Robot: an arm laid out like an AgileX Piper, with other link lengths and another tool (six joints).
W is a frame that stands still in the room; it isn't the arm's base.
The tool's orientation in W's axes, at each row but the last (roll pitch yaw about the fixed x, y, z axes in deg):
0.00 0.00 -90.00
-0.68 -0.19 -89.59
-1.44 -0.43 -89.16
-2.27 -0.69 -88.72
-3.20 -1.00 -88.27
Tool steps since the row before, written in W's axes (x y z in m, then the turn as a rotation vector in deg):
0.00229 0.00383 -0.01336 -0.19 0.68 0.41
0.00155 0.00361 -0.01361 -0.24 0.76 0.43
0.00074 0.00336 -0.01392 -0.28 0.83 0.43
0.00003 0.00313 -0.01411 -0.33 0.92 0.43
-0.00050 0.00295 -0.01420 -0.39 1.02 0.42
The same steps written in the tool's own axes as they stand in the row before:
-0.00383 0.00229 -0.01336 -0.68 -0.19 0.41
-0.00364 0.00174 -0.01358 -0.76 -0.24 0.43
-0.00345 0.00114 -0.01387 -0.83 -0.28 0.43
-0.00330 0.00066 -0.01406 -0.92 -0.33 0.43
-0.00321 0.00038 -0.01415 -1.02 -0.38 0.42

